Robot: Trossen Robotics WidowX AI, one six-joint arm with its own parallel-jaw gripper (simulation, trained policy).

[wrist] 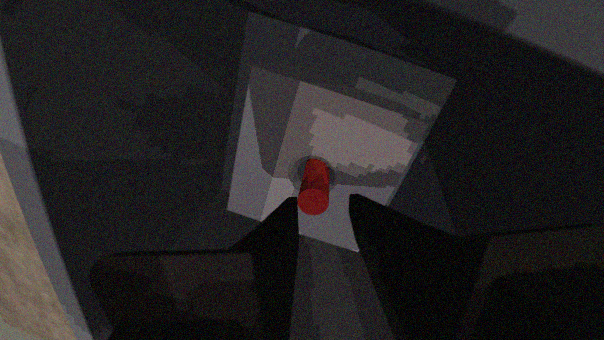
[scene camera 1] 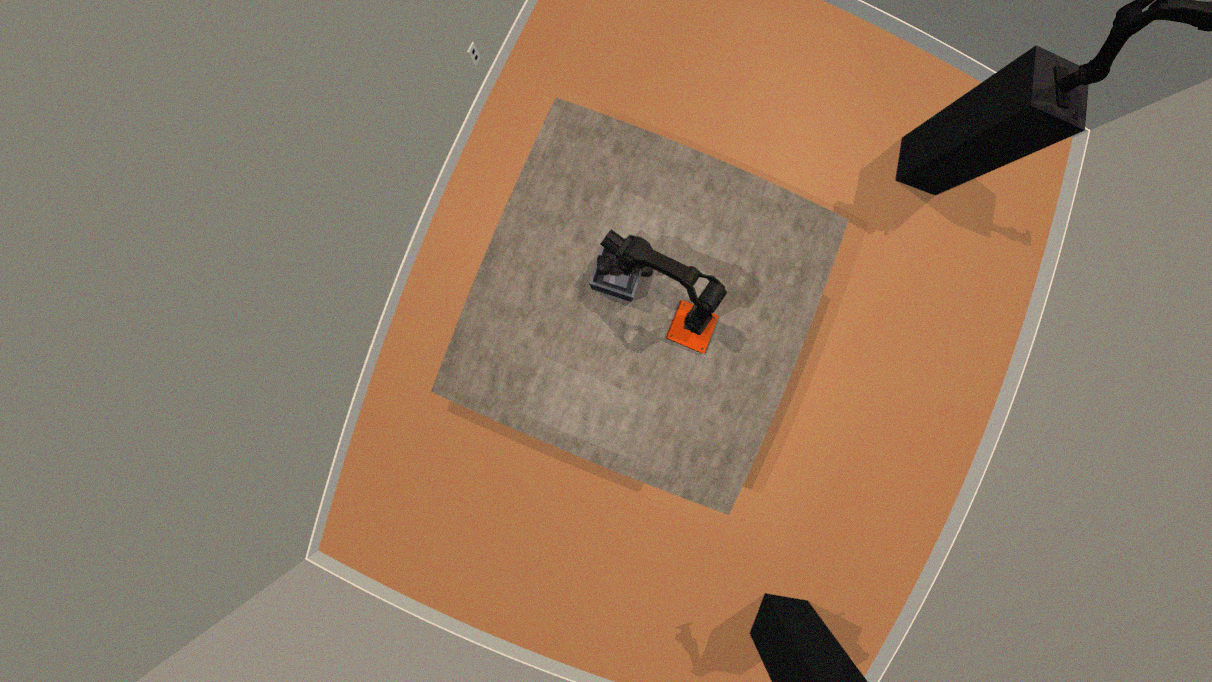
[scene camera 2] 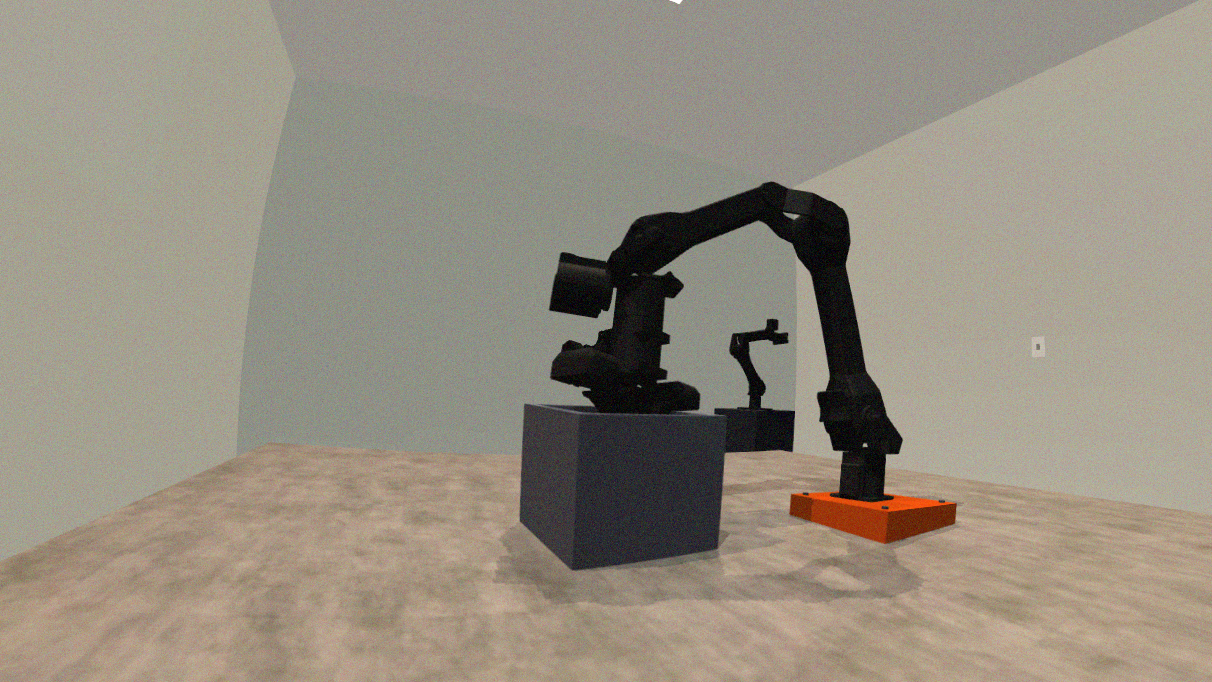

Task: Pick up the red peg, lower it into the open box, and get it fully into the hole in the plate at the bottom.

Scene:
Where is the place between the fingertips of the gripper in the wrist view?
At 323,204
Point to a red peg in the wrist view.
At 313,199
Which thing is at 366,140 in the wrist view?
A pale plate.

